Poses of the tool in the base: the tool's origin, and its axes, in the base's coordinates. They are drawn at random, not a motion.
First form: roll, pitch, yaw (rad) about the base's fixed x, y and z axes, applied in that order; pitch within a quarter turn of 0, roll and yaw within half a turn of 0; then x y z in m.
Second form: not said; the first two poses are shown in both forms.
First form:
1: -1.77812 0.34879 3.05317 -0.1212 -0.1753 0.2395
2: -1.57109 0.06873 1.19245 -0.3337 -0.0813 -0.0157
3: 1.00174 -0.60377 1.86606 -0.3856 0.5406 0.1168
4: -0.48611 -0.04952 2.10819 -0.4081 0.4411 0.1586
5: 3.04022 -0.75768 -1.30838 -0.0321 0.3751 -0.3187
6: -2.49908 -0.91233 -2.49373 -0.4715 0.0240 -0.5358
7: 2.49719 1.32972 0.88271 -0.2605 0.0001 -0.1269
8: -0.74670 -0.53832 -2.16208 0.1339 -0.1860 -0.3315
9: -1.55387 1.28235 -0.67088 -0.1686 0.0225 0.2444
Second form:
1: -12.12 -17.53 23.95 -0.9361 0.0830 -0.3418 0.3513 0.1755 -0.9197
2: -33.37 -8.13 -1.57 0.3685 0.9271 -0.0687 -0.0251 -0.0639 -0.9976
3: -38.56 54.06 11.68 -0.2395 0.7876 0.5677 -0.3763 -0.6144 0.6935
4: -40.81 44.11 15.86 -0.5113 0.8580 0.0495 -0.7714 -0.4327 -0.4666
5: -3.21 37.51 -31.87 0.1884 -0.7016 0.6872 -0.9788 -0.1909 0.0735
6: -47.15 2.40 -53.58 -0.4879 -0.3693 0.7909 -0.8610 0.3524 -0.3667
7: -26.05 0.01 -12.69 0.1516 0.1844 -0.9711 0.9880 -0.0571 0.1434
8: 13.39 -18.60 -33.15 -0.4786 -0.7128 0.5127 0.4152 -0.6982 -0.5832
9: -16.86 2.25 24.44 0.2228 -0.1768 -0.9587 -0.7403 0.6092 -0.2844
